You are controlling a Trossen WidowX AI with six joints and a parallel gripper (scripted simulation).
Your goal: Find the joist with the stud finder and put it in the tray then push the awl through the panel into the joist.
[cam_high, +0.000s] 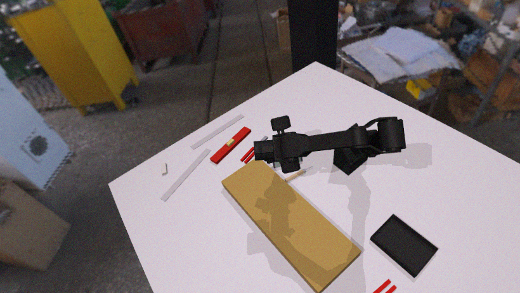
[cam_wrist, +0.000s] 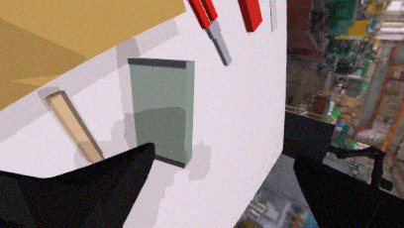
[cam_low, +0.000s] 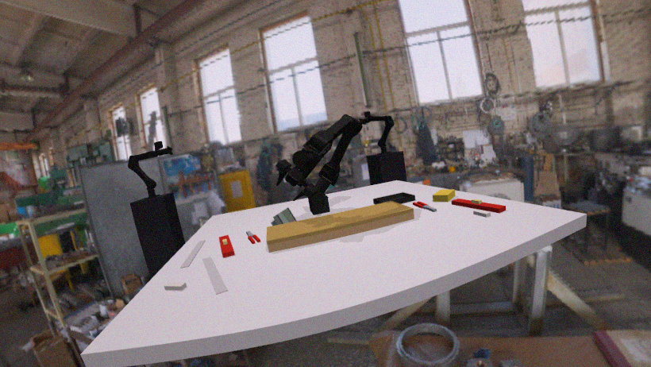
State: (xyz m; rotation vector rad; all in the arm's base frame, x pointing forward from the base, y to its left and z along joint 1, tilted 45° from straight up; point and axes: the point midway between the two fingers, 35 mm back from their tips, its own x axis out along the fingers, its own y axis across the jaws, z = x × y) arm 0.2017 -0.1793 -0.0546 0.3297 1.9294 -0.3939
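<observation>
Right now the stud finder is 5 cm behind my gripper tip, 4 cm to the right of it and 12 cm below it. From my gripper tip the other things lie so: yellow block (15 cm ahead, 67 cm to the left, 13 cm below); then black tray (2 cm behind, 50 cm to the left, 13 cm below); then awl (2 cm behind, 7 cm to the left, 14 cm below).
</observation>
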